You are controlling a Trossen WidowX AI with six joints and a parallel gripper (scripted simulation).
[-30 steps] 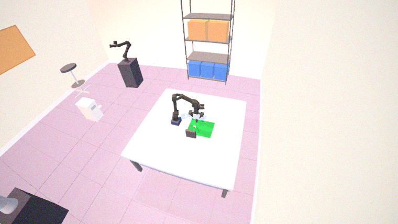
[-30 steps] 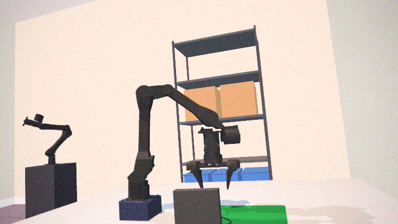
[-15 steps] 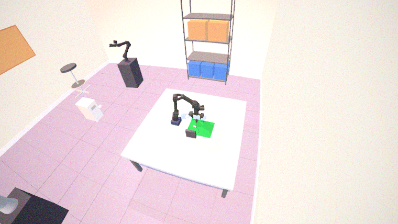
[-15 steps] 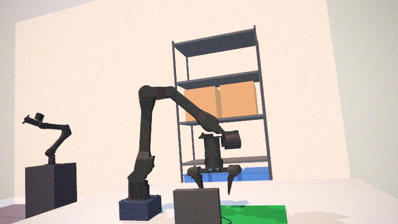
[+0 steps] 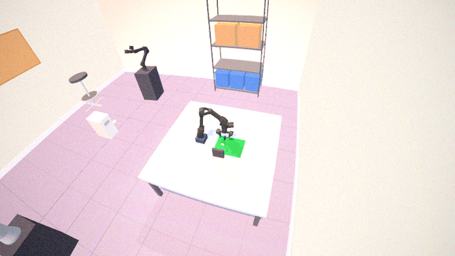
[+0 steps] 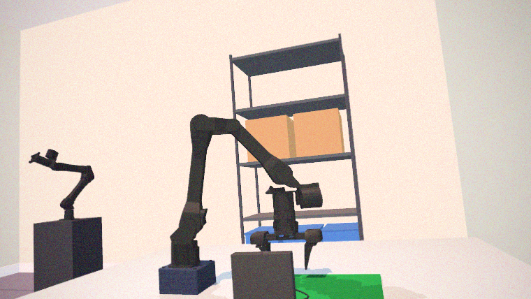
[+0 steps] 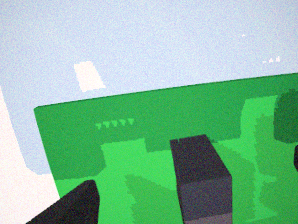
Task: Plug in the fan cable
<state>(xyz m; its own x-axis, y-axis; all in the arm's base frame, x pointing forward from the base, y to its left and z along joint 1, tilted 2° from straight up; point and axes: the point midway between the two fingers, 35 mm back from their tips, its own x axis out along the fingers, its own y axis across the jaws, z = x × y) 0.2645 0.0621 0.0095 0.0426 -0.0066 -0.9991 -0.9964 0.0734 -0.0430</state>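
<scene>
The white four-pin header is 1 cm behind my gripper tip, 9 cm to the right of it and 2 cm below it. From my gripper tip the other things lie so: green board: 7 cm ahead, 10 cm to the right, 4 cm below; dark fan plug: 1 cm to the right; dark grey fan: 2 cm behind, 24 cm to the right, 4 cm above.
</scene>
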